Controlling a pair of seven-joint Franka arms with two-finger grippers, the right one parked.
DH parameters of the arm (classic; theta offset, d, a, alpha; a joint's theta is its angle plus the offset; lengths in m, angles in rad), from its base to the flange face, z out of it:
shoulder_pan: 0 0.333 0 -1.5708
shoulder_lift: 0 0 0 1.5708
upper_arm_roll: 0 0.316 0.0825 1.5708
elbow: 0 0 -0.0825 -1.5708
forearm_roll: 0 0.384 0 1.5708
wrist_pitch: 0 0 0.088 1.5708
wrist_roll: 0 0.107 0 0
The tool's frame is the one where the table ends.
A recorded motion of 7 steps. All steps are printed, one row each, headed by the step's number.
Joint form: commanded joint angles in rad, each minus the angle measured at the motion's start. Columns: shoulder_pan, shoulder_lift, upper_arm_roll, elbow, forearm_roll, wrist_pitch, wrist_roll.
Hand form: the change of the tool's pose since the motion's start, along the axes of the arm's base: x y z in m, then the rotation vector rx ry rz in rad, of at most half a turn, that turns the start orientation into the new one. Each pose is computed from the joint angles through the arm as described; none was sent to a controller.
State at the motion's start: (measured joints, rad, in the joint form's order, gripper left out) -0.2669 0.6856 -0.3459 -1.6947 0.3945 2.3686 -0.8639
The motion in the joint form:
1: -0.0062 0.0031 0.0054 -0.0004 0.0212 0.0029 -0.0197
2: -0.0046 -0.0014 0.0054 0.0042 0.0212 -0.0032 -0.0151
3: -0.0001 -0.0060 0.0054 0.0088 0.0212 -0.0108 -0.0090
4: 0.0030 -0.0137 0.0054 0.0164 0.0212 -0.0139 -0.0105
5: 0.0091 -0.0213 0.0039 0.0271 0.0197 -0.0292 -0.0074
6: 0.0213 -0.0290 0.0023 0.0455 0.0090 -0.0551 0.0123
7: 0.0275 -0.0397 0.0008 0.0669 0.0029 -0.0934 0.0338
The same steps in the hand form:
1: -0.0007 -0.0007 -0.0026 0.0119 -0.0105 0.0027
2: 0.0014 0.0002 0.0017 0.0132 -0.0145 0.0012
3: 0.0045 0.0029 0.0059 0.0158 -0.0174 0.0013
4: 0.0086 0.0041 0.0138 0.0122 -0.0291 0.0079
5: 0.0133 0.0071 0.0221 0.0146 -0.0339 0.0145
6: 0.0215 0.0139 0.0328 0.0170 -0.0325 0.0192
7: 0.0276 0.0183 0.0458 0.0283 -0.0298 0.0149

